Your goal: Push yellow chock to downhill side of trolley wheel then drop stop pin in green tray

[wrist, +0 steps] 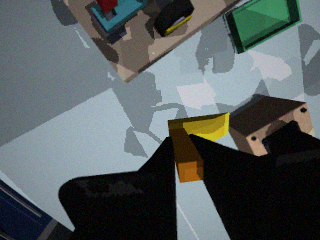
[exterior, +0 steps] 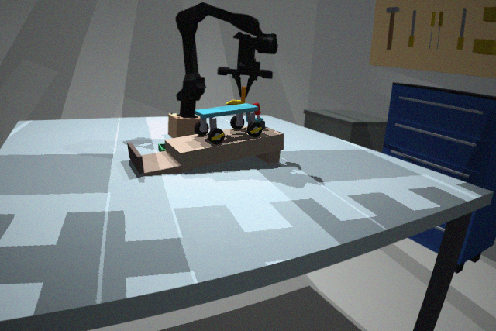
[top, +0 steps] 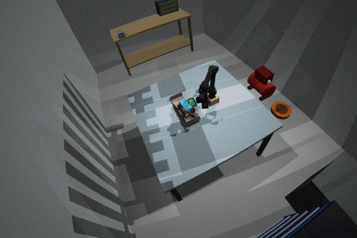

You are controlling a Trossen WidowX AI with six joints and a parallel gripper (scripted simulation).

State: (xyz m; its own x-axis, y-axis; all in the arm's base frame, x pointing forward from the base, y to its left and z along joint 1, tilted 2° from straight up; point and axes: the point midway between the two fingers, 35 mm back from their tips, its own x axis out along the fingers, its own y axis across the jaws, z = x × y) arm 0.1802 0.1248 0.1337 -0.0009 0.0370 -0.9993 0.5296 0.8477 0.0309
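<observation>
Right now my gripper tip is 10 mm past the yellow chock, 20 mm to the left of it and 10 mm above it. From my gripper tip the other things lie so: blue-topped trolley: 140 mm ahead, 140 mm to the right, 60 mm below; tan ramp: 140 mm ahead, 140 mm to the right, 130 mm below; red-headed stop pin: 130 mm ahead, 20 mm to the right, 40 mm below.
</observation>
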